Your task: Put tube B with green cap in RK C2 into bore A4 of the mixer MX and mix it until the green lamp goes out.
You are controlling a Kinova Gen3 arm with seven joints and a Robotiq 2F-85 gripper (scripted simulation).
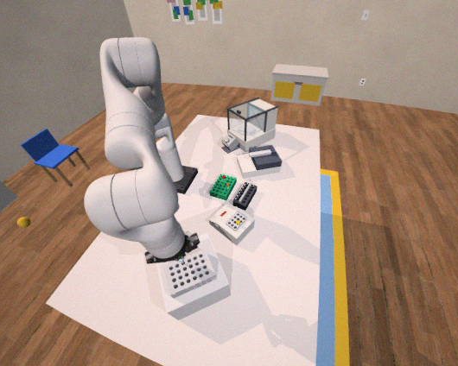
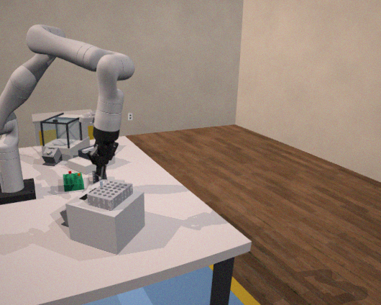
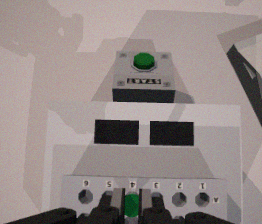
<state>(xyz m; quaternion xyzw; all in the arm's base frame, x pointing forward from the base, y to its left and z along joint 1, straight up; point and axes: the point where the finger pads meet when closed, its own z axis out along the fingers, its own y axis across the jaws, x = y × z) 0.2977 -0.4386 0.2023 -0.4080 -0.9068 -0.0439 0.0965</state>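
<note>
Now: hand 80 mm above the grey shaking block, 20 mm short of it and 10 mm to the left of it. Round my hand: black magnet block 410 mm to the left, 210 mm below, 80 mm ahead; dry block 250 mm to the left, 200 mm below, 60 mm ahead; green start key 160 mm below, 120 mm to the left, 100 mm behind.
</note>
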